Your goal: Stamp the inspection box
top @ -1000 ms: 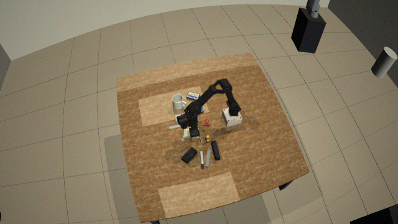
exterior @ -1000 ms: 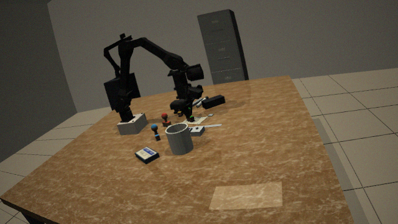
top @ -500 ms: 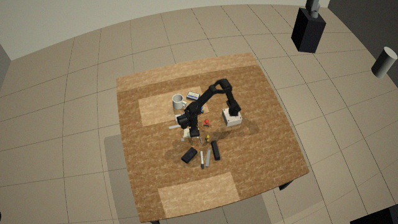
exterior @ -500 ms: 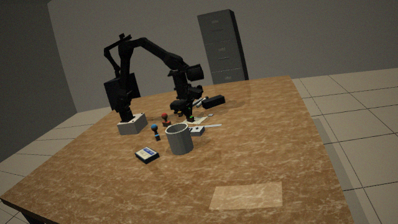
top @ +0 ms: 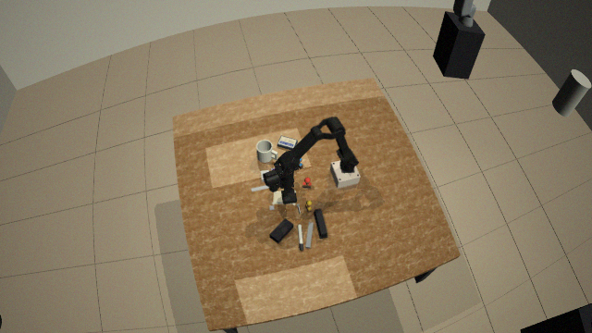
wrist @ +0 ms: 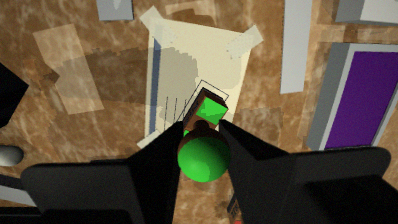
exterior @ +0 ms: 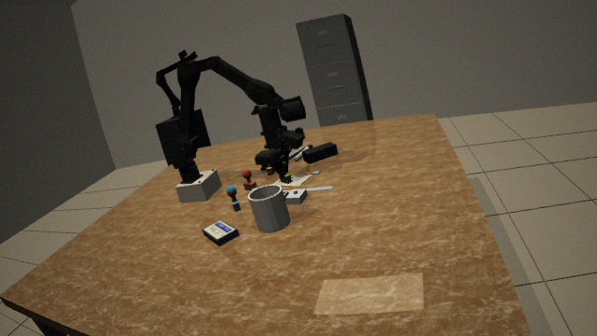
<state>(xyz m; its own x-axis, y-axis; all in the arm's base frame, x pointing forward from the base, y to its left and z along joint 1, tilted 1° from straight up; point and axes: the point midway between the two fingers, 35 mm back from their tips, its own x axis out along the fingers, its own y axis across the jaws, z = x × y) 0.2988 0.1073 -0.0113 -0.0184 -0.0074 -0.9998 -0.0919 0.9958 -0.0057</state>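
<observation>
Now: the card 30 mm below my gripper tip, 10 mm to the left of it and 10 mm ahead of it. The rest, counted from my gripper tip: yellow stamp (100 mm behind, 70 mm to the left); then purple ink pad (130 mm to the right, 20 mm below, 20 mm ahead); then red stamp (100 mm behind, 50 mm to the right).
</observation>
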